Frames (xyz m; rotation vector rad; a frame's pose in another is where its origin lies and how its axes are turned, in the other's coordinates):
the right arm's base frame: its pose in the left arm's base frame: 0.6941 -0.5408 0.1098 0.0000 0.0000 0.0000
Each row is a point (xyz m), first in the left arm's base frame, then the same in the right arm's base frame.
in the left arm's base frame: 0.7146 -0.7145 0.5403
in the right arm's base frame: 0.0205 -0.1737 0.4305
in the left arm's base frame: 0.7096 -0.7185 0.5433
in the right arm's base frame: 0.0155 -0.1777 0.4335
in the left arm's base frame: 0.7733 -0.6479 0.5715
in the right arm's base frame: 0.0792 -0.1071 0.4617
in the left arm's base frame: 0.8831 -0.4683 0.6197
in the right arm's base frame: 0.1890 0.0725 0.5099
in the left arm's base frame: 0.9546 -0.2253 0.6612
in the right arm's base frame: 0.2605 0.3155 0.5514
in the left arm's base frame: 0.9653 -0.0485 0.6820
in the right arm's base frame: 0.2712 0.4923 0.5722
